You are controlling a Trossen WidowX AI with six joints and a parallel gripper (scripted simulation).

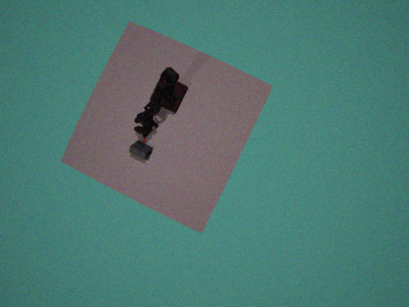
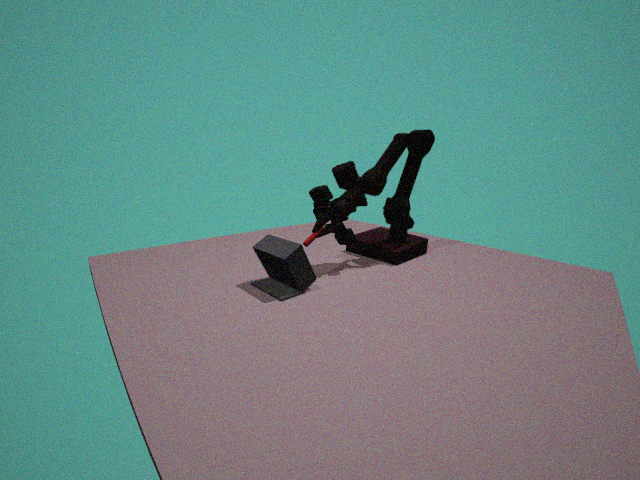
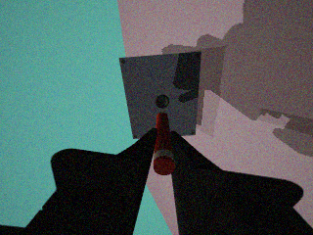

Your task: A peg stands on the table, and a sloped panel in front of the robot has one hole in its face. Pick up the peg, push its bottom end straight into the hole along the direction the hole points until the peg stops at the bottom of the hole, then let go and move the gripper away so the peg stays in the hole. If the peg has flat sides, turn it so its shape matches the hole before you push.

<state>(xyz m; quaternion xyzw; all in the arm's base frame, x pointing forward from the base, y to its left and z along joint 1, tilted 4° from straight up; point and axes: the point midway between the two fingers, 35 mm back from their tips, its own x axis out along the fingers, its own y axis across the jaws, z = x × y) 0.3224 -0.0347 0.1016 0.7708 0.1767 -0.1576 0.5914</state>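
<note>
My gripper tip is now 100 mm short of the sloped panel and 60 mm above it. Also, from my gripper tip: red peg: 10 mm behind, 10 mm above.
</note>
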